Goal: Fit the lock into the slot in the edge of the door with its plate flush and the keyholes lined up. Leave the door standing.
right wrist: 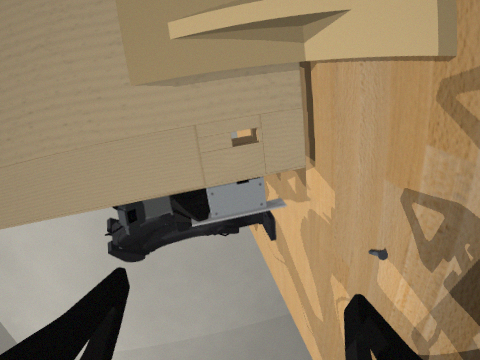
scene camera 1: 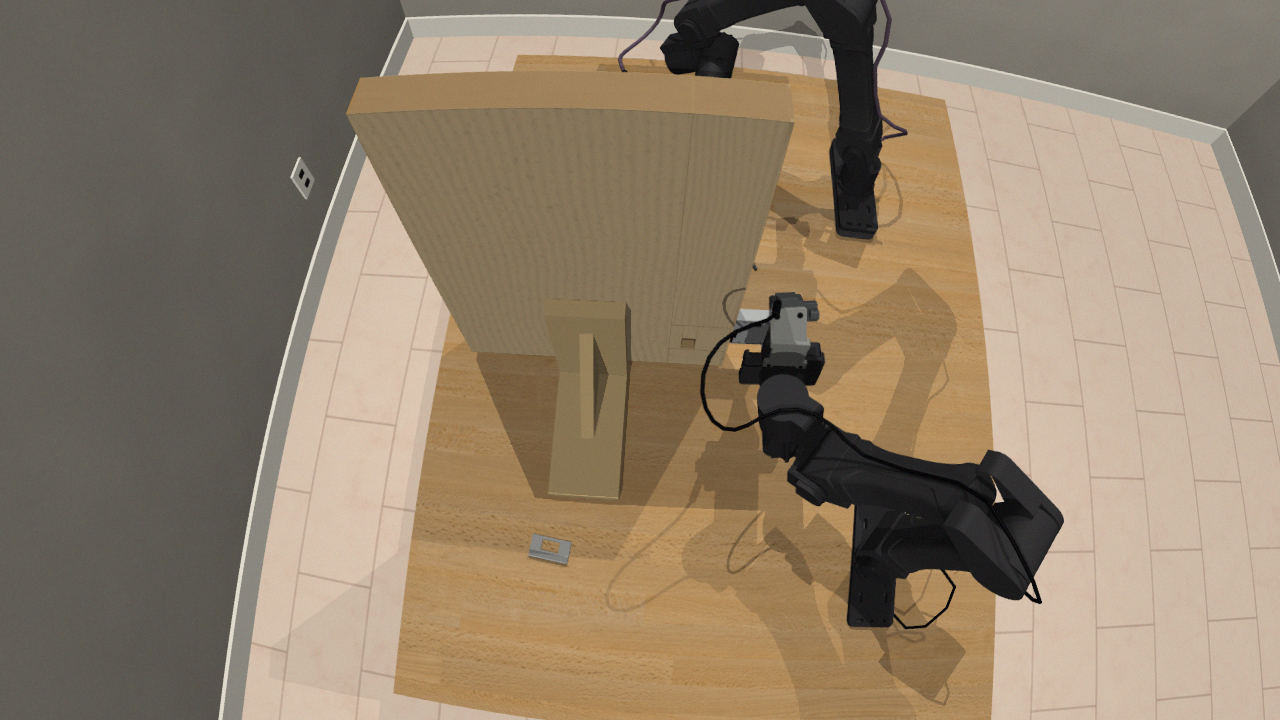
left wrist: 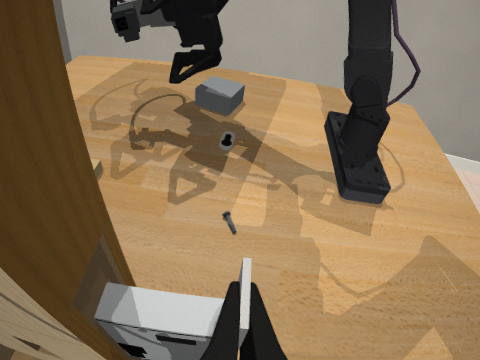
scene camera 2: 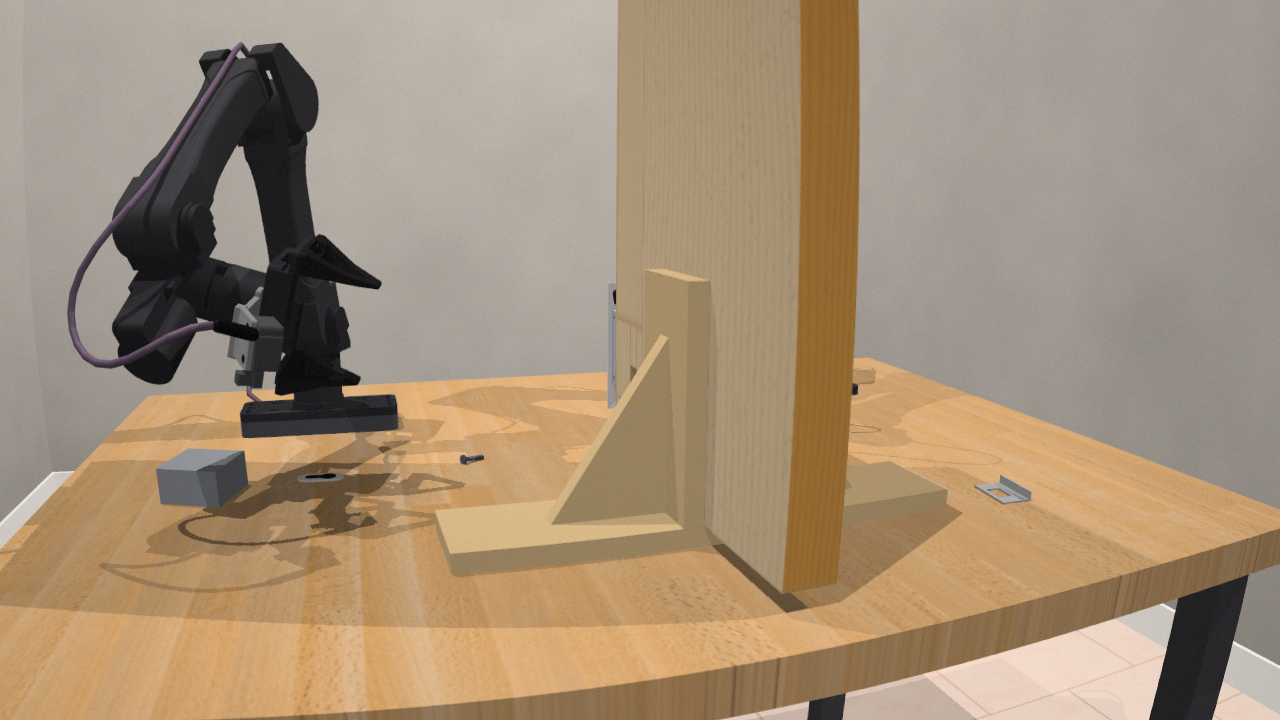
The pictures show: my left gripper, my right gripper, a silver lock, a wooden door, an angled metal plate and a grey block.
My left gripper is seen too in the right wrist view and in the left wrist view. My right gripper also shows in the right wrist view and in the left wrist view.
